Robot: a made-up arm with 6 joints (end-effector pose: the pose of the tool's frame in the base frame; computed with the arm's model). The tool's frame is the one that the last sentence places. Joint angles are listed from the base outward.
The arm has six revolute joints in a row. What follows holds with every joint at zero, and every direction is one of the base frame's.
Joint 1 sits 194.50 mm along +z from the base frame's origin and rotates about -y.
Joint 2 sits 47.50 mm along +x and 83.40 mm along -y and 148.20 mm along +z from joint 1 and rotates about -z.
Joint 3 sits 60.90 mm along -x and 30.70 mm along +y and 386.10 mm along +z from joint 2 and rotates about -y.
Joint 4 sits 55.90 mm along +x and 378.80 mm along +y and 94.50 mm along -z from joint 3 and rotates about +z.
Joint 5 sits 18.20 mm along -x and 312.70 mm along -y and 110.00 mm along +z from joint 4 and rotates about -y.
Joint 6 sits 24.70 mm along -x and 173.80 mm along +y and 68.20 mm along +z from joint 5 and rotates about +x.
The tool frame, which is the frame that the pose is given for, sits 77.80 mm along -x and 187.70 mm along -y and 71.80 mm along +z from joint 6; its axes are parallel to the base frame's.
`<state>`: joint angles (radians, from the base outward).
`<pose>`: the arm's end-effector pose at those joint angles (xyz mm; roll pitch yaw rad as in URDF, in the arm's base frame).
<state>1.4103 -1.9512 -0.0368 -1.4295 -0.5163 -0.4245</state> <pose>-813.2 -476.1 126.2 -1.1605 -0.7361 0.5967</pose>
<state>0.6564 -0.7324 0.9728 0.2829 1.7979 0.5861</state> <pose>-316.2 36.4 698.7 -1.8488 0.1022 -2.4073</pose>
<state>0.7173 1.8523 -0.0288 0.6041 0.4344 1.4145</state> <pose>-120.0 -201.5 629.4 2.2302 -0.5095 -1.6260</pose>
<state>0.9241 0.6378 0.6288 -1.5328 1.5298 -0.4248</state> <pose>-109.6 545.4 603.5 0.6818 -0.0921 2.8184</pose>
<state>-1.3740 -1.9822 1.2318 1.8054 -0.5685 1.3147</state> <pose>783.9 -154.0 624.1 0.0703 -0.9958 2.9979</pose>
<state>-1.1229 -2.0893 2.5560 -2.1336 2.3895 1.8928</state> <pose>251.8 -230.1 634.5 1.3340 -0.0165 -1.9831</pose>
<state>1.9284 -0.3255 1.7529 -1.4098 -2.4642 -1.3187</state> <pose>-523.6 94.6 64.2 -1.9388 -0.3470 1.6956</pose>
